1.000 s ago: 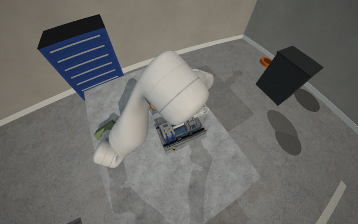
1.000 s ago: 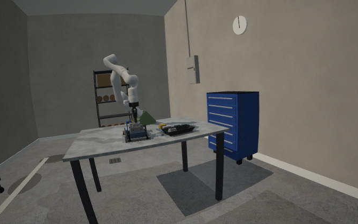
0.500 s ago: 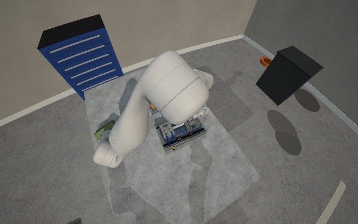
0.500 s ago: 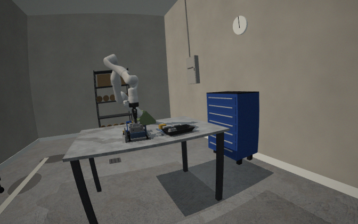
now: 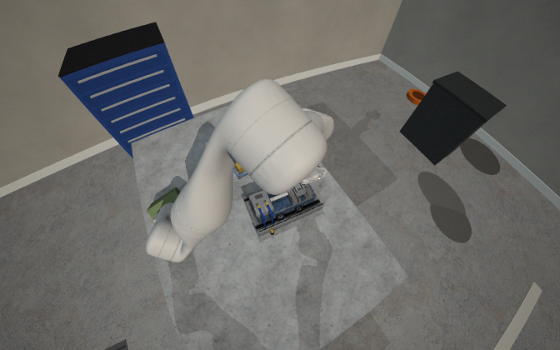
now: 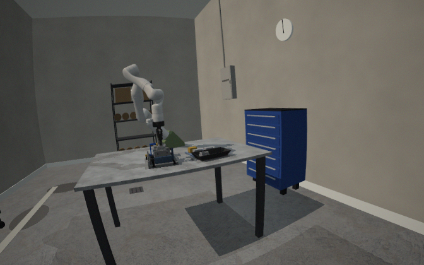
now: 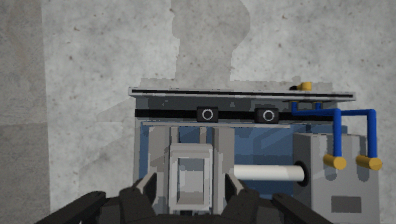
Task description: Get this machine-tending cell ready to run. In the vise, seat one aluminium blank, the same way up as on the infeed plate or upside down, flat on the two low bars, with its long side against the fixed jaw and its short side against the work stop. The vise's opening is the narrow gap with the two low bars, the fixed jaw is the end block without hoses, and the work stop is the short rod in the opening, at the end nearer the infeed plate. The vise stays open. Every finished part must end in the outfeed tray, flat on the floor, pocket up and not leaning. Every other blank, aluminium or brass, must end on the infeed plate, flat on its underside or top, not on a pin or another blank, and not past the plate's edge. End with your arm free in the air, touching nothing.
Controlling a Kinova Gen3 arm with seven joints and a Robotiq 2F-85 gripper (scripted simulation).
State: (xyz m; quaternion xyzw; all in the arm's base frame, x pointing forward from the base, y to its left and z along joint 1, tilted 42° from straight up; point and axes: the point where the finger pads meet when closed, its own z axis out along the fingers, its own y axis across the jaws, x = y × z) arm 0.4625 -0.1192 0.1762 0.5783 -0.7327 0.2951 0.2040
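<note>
Now: hand 80 mm past the white rod, 60 mm above it and 20 mm to the right of it. Also, from my hand: brass blank: 280 mm to the left, 110 mm below, 110 mm behind; vise: 100 mm below, 60 mm behind, 20 mm to the left.
</note>
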